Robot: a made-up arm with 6 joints. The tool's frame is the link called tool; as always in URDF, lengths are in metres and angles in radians.
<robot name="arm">
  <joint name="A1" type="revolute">
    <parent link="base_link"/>
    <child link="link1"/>
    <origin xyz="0 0 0.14" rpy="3.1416 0 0"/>
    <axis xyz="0 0 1"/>
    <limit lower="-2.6" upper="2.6"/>
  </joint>
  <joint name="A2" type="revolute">
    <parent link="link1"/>
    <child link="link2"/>
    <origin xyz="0.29 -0.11 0.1" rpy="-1.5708 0 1.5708"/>
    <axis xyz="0 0 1"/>
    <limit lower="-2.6" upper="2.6"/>
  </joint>
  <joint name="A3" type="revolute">
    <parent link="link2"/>
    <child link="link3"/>
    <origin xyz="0.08 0.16 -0.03" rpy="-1.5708 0 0"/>
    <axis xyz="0 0 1"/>
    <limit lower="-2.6" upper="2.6"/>
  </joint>
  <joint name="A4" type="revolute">
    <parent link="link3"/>
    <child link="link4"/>
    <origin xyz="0.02 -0.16 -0.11" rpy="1.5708 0 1.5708"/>
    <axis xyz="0 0 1"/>
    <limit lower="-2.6" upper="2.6"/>
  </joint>
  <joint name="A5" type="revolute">
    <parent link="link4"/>
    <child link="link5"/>
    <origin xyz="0.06 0.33 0.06" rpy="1.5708 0 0"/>
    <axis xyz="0 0 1"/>
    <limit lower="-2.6" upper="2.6"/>
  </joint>
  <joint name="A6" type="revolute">
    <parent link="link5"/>
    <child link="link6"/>
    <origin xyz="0.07 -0.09 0.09" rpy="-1.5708 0 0"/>
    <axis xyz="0 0 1"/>
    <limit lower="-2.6" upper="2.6"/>
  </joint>
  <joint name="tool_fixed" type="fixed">
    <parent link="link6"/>
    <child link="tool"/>
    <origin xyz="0.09 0.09 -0.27" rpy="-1.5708 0 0"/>
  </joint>
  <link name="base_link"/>
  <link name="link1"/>
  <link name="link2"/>
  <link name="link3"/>
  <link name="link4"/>
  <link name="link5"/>
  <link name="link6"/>
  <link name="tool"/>
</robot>
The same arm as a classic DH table. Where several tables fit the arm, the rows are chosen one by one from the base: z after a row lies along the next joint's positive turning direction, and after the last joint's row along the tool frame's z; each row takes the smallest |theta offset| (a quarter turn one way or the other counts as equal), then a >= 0, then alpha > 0; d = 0 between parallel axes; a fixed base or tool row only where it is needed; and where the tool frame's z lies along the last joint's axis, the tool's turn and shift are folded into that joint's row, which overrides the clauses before.
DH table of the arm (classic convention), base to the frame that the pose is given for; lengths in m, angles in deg. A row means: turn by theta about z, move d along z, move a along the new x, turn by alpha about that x. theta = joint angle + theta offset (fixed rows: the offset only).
base (fixed): d 0  theta0 0  a 0  alpha 180
A1: d -0.04  theta0 -90  a 0.11  alpha 90
A2: d -0.32  theta0 0  a -0.08  alpha 90
A3: d 0.05  theta0 90  a 0.16  alpha -90
A4: d 0.08  theta0 0  a -0.06  alpha -90
A5: d -0.24  theta0 0  a -0.07  alpha 90
A6: d -0.36  theta0 0  a -0.09  alpha 90
tool (fixed): d 0.09  theta0 180  a 0  alpha 0
Joint limits (deg, base to tool): -148.97..148.97 -148.97..148.97 -148.97..148.97 -148.97..148.97 -148.97..148.97 -148.97..148.97

